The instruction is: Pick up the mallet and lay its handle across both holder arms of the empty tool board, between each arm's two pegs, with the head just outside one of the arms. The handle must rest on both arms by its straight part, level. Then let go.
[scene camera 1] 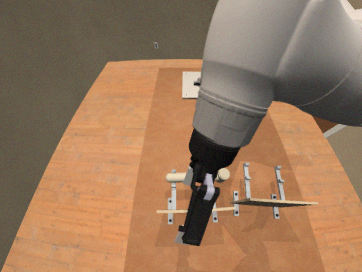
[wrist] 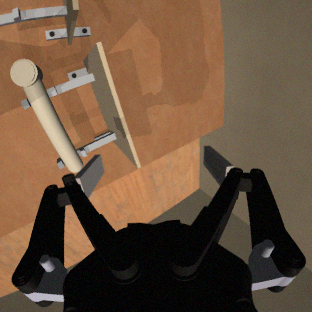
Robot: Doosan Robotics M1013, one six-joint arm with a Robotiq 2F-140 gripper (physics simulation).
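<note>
The cream mallet (scene camera 1: pixel 175 177) (wrist: pixel 54 125) lies across the two arms of the left tool board (scene camera 1: pixel 167 211) (wrist: pixel 120 111), its round head outside the arm nearer the other board. The empty tool board (scene camera 1: pixel 295 203) (wrist: pixel 73 21) stands to the right in the scene view, with two pegged holder arms, the left one (scene camera 1: pixel 247 182) and the right one (scene camera 1: pixel 281 186). My gripper (scene camera 1: pixel 185 205) (wrist: pixel 152 159) is open and empty, above the left board. In the wrist view the mallet is outside the fingers, its handle end near the left fingertip. In the scene view the gripper hides the middle of the mallet.
The arm covers much of the upper right of the scene view. A white base plate (scene camera 1: pixel 190 91) lies at the table's far end. The brown mat (scene camera 1: pixel 165 120) runs along the wooden table (scene camera 1: pixel 90 150). Grey feet with dark holes hold the boards upright.
</note>
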